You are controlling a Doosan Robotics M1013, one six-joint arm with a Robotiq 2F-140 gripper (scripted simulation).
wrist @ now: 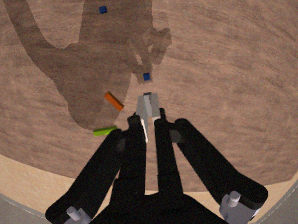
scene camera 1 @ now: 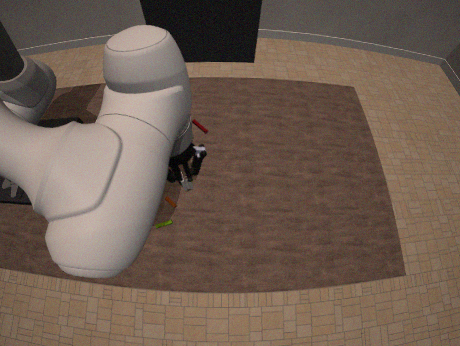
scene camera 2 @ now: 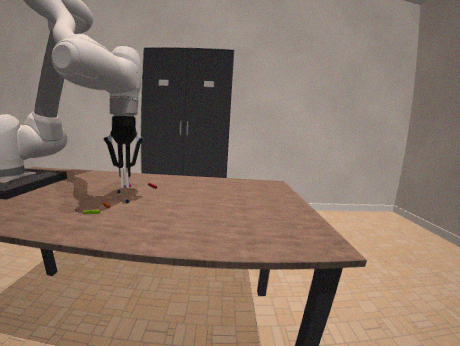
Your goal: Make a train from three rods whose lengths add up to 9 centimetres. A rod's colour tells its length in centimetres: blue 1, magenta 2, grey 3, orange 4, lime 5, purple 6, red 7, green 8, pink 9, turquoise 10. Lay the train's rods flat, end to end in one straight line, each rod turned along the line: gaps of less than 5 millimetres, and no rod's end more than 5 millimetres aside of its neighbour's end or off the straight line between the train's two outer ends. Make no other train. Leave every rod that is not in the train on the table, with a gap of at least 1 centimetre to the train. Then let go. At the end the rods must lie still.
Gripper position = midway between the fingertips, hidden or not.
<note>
In view: my gripper (scene camera 2: 125,186).
My gripper shows as well in the wrist view (wrist: 149,103).
</note>
